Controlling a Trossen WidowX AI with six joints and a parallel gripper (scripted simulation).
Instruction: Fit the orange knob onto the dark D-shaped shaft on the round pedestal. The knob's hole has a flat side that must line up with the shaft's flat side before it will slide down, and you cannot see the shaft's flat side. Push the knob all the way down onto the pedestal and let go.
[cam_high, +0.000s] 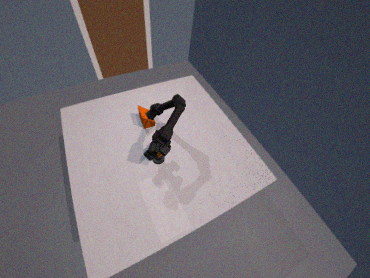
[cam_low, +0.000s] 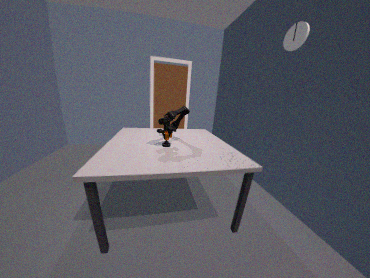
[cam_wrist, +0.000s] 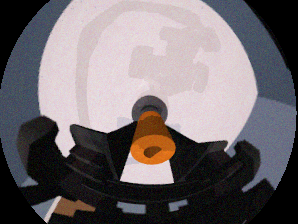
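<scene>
My gripper tip is 2 cm below the orange knob. Round my gripper tip: dark round pedestal (4 cm below).
</scene>
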